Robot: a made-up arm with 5 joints.
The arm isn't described. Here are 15 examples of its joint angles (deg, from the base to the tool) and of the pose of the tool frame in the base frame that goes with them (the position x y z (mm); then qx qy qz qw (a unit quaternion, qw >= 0)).
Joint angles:
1: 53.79 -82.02 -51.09 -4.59 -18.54
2: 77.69 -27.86 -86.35 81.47 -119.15
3: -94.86 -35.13 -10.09 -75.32 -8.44
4: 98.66 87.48 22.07 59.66 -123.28
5: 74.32 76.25 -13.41 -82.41 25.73
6: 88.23 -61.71 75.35 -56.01 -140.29
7: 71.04 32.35 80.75 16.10 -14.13
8: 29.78 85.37 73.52 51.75 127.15
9: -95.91 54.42 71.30 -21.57 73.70
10: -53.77 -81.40 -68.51 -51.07 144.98
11: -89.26 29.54 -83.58 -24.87 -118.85
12: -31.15 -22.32 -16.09 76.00 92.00
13: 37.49 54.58 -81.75 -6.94 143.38
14: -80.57 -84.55 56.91 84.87 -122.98
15: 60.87 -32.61 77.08 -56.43 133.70
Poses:
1: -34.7 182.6 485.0 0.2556 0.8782 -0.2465 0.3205
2: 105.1 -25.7 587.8 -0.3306 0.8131 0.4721 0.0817
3: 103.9 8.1 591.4 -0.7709 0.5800 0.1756 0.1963
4: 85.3 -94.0 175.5 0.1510 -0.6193 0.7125 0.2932
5: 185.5 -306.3 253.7 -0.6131 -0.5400 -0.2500 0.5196
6: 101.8 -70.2 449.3 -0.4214 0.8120 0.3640 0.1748
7: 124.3 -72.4 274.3 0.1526 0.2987 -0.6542 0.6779
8: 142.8 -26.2 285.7 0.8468 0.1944 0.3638 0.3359
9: 92.2 119.5 217.5 -0.0267 0.1202 0.9858 0.1139
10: -48.5 -209.7 386.6 -0.3951 -0.4061 -0.8160 0.1144
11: 107.4 216.9 576.3 0.9594 0.2651 -0.0269 0.0928
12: 230.5 74.7 481.0 -0.2143 -0.3861 0.7784 0.4462
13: 364.7 -204.6 455.7 -0.8833 -0.0148 0.3670 0.2914
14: 106.6 11.9 344.7 0.2747 0.0643 -0.3687 0.8857
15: 164.7 -117.5 413.9 -0.7728 0.0797 0.3613 0.5156
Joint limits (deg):
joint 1: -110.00..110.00
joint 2: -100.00..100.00
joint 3: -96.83..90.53
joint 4: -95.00..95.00
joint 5: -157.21..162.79
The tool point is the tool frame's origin. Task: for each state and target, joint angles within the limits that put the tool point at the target. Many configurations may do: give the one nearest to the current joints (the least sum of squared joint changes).
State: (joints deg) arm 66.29 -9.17 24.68 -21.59 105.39
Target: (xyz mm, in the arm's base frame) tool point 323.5 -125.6 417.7
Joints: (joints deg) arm 29.00 5.37 20.35 -21.82 105.39
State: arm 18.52 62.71 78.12 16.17 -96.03
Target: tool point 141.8 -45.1 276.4
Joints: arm 46.26 47.12 80.23 25.61 -96.03
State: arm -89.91 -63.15 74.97 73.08 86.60
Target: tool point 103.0 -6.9 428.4
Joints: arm -76.38 -95.09 28.94 59.78 86.60
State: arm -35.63 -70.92 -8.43 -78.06 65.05
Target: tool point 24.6 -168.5 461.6
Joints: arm -64.53 -82.82 -6.56 -88.92 65.05
